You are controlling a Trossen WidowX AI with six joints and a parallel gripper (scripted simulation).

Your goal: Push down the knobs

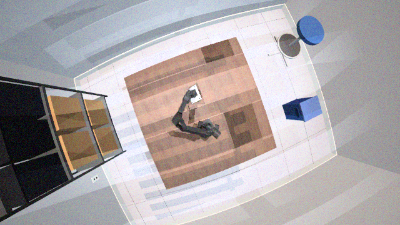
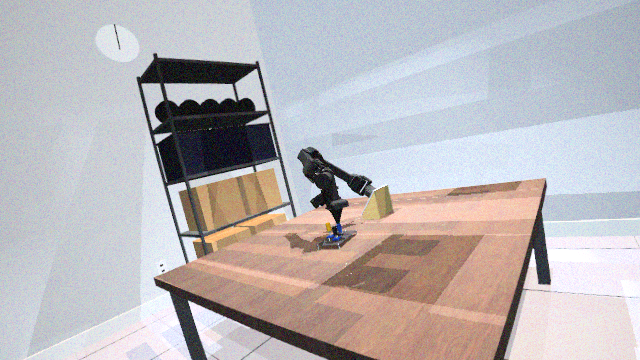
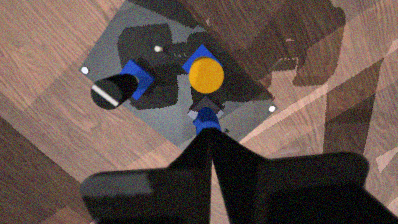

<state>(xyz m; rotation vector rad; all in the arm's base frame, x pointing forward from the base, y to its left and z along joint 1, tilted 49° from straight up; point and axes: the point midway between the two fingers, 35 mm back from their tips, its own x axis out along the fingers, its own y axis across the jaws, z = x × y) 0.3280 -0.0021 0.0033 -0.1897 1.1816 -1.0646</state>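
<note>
The blue knob is 20 mm below my gripper tip. The rest, counted from my gripper tip: blue potentiometer 60 mm ahead, 30 mm to the left, 20 mm below.
</note>
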